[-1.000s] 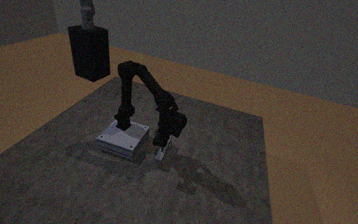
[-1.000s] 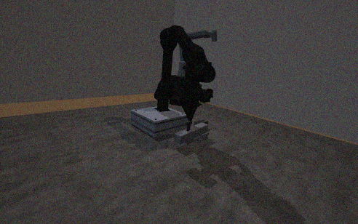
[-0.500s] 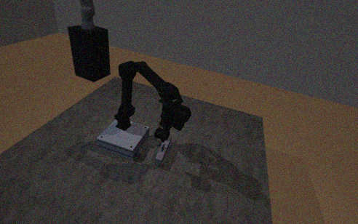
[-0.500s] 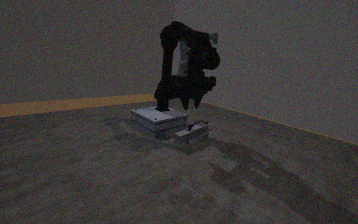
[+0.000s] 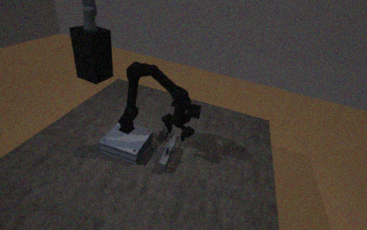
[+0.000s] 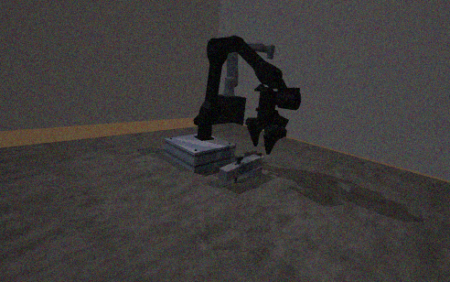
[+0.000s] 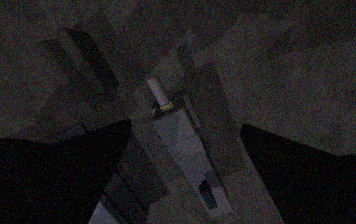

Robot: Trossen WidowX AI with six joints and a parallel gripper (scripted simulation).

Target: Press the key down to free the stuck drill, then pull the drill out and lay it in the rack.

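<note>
My gripper tip is 1 cm past the drill, 2 cm to the left of it and 5 cm above it. The rest, counted from my gripper tip: dark key (10 cm to the right, 4 cm below); then grey fixture block (8 cm to the right, 6 cm below).
</note>
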